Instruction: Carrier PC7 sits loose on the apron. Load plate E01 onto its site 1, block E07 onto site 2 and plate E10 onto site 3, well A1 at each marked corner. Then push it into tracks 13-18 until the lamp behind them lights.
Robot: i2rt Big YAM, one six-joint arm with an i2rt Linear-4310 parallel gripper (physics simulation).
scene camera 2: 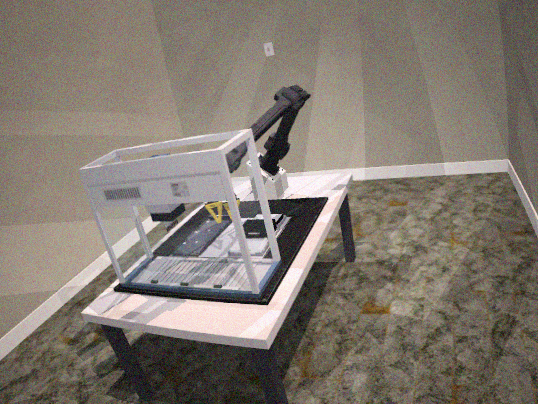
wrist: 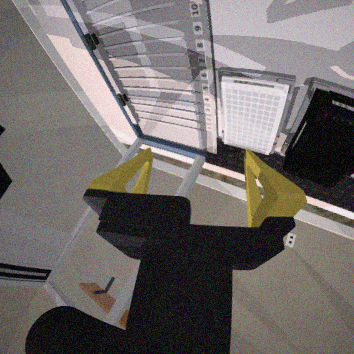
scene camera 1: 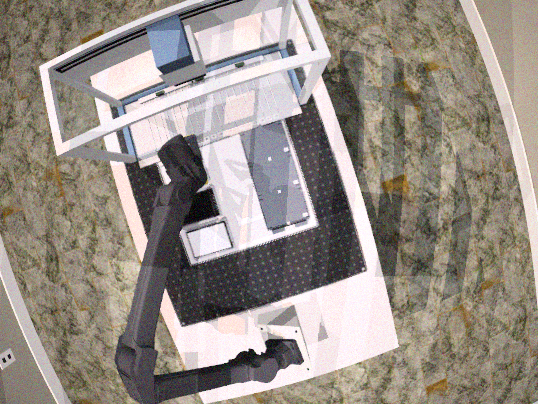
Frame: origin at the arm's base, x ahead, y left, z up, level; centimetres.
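Seen in the pictures: gripper, fingertip midpoint: (scene camera 2: 227, 221) (wrist: 196, 151); arm's base, origin of the base link: (scene camera 2: 266, 166) (scene camera 1: 285, 350).
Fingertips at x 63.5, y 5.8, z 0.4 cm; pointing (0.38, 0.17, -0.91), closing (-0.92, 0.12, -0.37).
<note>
Pixels of each thing's top centre, then the offset from my fingertips to it. "*": a spot on its surface instead. Level surfaces: height alone.
- long dark grey slab, middle of its top: (scene camera 1: 275, 176) (scene camera 2: 202, 231) dx -14.0, dy -20.9, dz -10.6 cm
- black block, middle of its top: (wrist: 327, 156) (scene camera 1: 194, 208) (scene camera 2: 256, 223) dx -14.2, dy +4.9, dz -8.2 cm
- white plate, middle of its top: (scene camera 1: 208, 240) (scene camera 2: 266, 218) dx -24.9, dy +4.6, dz -10.9 cm
- blue-and-grey unit, surface spot: (scene camera 1: 170, 45) * dx +18.6, dy -9.7, dz +32.4 cm
- black perforated mat, its level: dz -13.5 cm
A long dark grey slab (scene camera 1: 276, 172) (scene camera 2: 200, 237), seemingly carrier PC7, lies on the pale board beside the plates; its sites look unloaded. A white gridded plate (scene camera 2: 249, 246) (wrist: 255, 114) sits in a holder near the track deck. A black block (scene camera 1: 202, 207) (scene camera 2: 255, 228) (wrist: 320, 137) is in the middle holder. A white plate (scene camera 1: 210, 240) lies in the holder farthest from the deck. Their labels are unreadable. My gripper (scene camera 2: 223, 209) (wrist: 196, 151) is open and empty, raised above the plates' side; its fingers are mostly hidden in scene camera 1.
The numbered track deck (scene camera 1: 165, 122) (scene camera 2: 200, 272) (wrist: 145, 60) stands inside a white-posted frame (scene camera 1: 320, 52) (scene camera 2: 237, 220). Small dark blocks (scene camera 1: 239, 64) (scene camera 2: 184, 284) (wrist: 91, 41) line its back edge. A blue-and-grey unit (scene camera 1: 170, 45) hangs from the frame. A black perforated mat (scene camera 1: 280, 275) (scene camera 2: 305, 215) surrounds the board.
</note>
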